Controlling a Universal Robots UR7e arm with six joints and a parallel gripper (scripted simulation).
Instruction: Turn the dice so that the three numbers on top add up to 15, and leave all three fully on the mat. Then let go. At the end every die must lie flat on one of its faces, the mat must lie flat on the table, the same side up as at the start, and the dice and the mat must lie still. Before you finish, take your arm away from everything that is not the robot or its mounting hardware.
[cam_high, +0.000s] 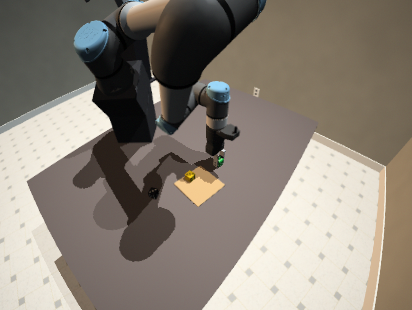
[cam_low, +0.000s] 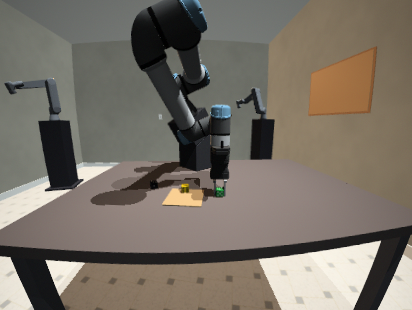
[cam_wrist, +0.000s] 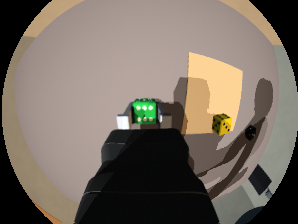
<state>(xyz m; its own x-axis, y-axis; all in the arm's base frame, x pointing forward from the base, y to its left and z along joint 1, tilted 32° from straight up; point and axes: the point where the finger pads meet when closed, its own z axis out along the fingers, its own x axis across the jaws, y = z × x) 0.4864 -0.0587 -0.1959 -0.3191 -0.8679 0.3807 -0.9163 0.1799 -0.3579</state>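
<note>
The tan mat lies 30 mm behind my hand, 130 mm to the right of it and 20 mm below it. From my hand the other things lie so: black die 160 mm behind, 250 mm to the right, 10 mm below; then yellow die 70 mm behind, 120 mm to the right; then green die right at my hand.
</note>
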